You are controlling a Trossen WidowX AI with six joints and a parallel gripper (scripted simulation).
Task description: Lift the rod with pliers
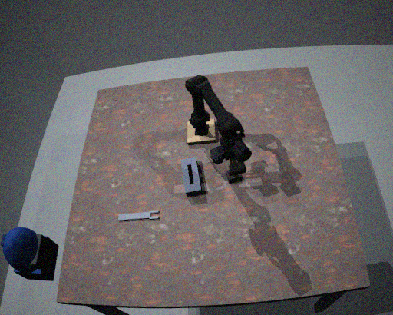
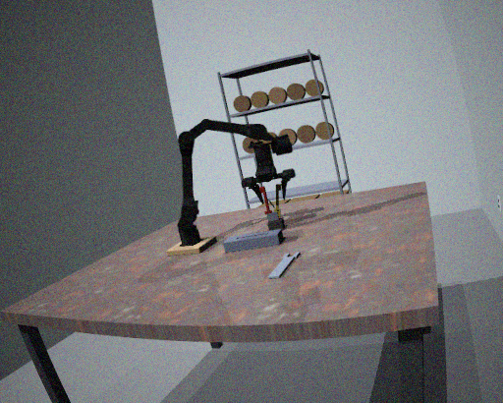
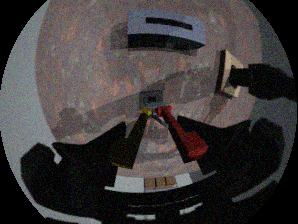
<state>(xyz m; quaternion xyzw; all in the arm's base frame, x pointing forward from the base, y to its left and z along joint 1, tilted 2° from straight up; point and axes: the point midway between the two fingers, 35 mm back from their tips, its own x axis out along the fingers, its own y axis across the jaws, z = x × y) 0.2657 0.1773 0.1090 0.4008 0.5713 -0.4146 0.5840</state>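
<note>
Right now the grey channel block is 19 cm to the right of my gripper tip and 8 cm below it. The rest, counted from my gripper tip: flat grey forked bar: 38 cm to the right, 20 cm ahead, 10 cm below; small dark holster: 9 cm below, 1 cm behind.
</note>
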